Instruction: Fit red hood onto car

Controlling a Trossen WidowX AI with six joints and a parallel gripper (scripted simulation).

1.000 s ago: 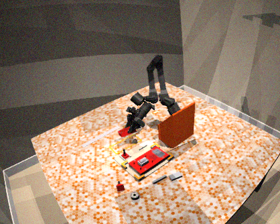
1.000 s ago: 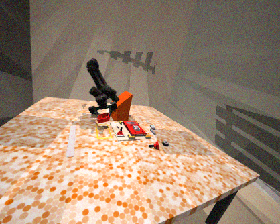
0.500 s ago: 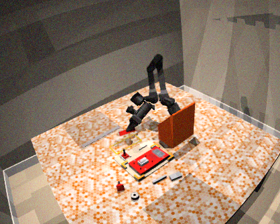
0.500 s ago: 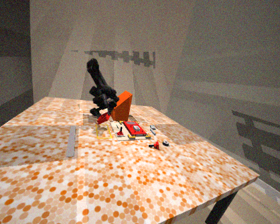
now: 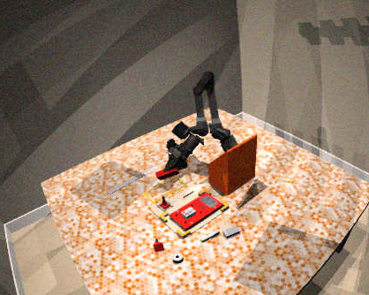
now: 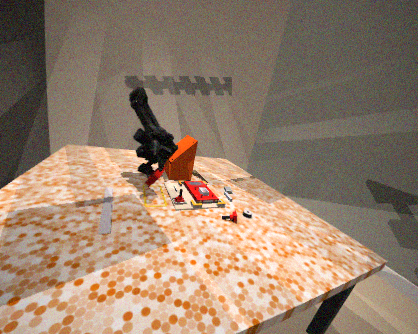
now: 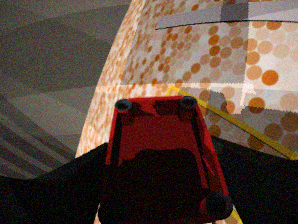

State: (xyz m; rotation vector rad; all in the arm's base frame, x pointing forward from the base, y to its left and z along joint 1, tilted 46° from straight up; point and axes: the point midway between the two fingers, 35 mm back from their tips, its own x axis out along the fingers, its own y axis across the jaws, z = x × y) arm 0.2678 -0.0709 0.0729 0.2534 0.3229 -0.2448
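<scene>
Right now my gripper tip is 1 cm to the right of the red hood. The rest, counted from my gripper tip: grey engine block 23 cm to the left, 6 cm below, 2 cm ahead; then dark wheel 39 cm to the left, 17 cm ahead, 8 cm below; then white strip 15 cm to the right, 12 cm ahead, 8 cm below.
</scene>
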